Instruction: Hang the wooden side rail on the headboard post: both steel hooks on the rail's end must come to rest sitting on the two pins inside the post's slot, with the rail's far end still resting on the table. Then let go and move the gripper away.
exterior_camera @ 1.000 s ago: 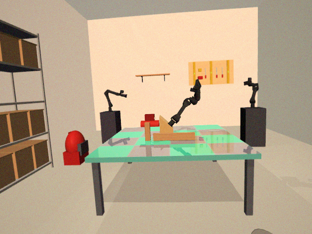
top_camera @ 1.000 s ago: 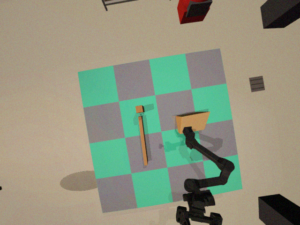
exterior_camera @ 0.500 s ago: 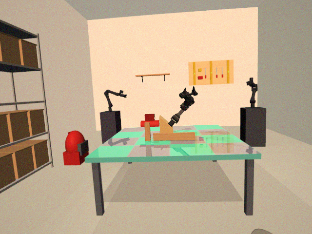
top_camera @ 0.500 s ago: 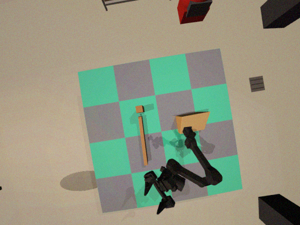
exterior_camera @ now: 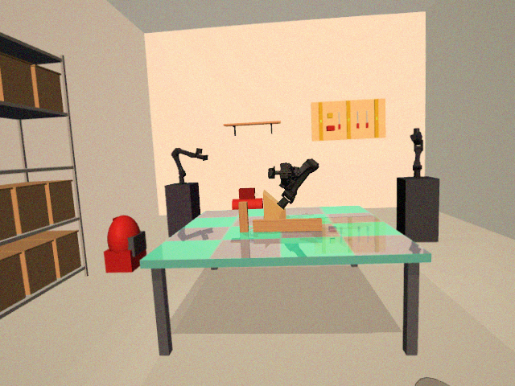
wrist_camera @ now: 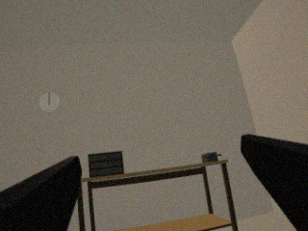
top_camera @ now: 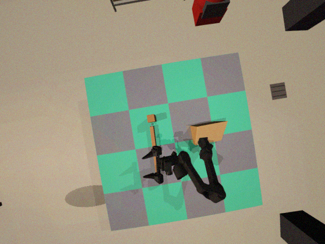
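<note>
The headboard post is 30 cm below my gripper tip, 24 cm to the right of it and 4 cm behind it.
</note>
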